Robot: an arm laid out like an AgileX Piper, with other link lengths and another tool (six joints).
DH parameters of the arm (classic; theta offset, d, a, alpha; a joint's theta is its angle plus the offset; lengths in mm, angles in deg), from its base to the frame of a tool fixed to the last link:
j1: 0 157.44 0 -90
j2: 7.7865 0 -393.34 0
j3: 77.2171 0 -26.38 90
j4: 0 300.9 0 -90
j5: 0 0 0 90
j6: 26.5 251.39 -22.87 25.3
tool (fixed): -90 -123.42 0 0
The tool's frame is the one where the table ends.
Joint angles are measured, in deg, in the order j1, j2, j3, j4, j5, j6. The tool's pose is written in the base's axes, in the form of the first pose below.
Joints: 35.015 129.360 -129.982 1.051 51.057 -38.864
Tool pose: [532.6 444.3 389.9], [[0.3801 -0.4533 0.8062], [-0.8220 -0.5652 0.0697], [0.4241 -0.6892 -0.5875]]
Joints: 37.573 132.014 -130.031 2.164 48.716 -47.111
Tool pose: [516.7 474.8 357.6], [[0.4732 -0.3301 0.8168], [-0.7282 -0.6684 0.1517], [0.4958 -0.6665 -0.5567]]
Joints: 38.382 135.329 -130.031 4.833 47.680 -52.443
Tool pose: [513.5 491.0 318.0], [[0.5393 -0.2848 0.7925], [-0.6689 -0.7166 0.1976], [0.5117 -0.6366 -0.5770]]
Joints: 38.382 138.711 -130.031 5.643 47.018 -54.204
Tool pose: [519.1 497.1 276.8], [[0.5699 -0.2888 0.7693], [-0.6400 -0.7433 0.1950], [0.5155 -0.6035 -0.6084]]
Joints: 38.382 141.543 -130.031 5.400 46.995 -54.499
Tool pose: [523.1 499.8 240.9], [[0.5900 -0.3051 0.7475], [-0.6188 -0.7656 0.1758], [0.5187 -0.5663 -0.6405]]
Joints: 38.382 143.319 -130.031 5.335 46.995 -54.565
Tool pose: [524.9 501.1 218.4], [[0.6026 -0.3171 0.7323], [-0.6075 -0.7774 0.1632], [0.5175 -0.5432 -0.6611]]
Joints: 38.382 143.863 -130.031 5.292 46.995 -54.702
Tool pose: [525.3 501.3 211.4], [[0.6070 -0.3188 0.7280], [-0.6024 -0.7821 0.1598], [0.5184 -0.5355 -0.6667]]
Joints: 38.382 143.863 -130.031 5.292 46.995 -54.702
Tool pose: [525.3 501.3 211.4], [[0.6070 -0.3188 0.7280], [-0.6024 -0.7821 0.1598], [0.5184 -0.5355 -0.6667]]
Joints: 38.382 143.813 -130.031 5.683 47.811 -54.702
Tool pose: [523.5 500.9 211.4], [[0.6148 -0.3264 0.7180], [-0.6007 -0.7837 0.1581], [0.5111 -0.5285 -0.6778]]
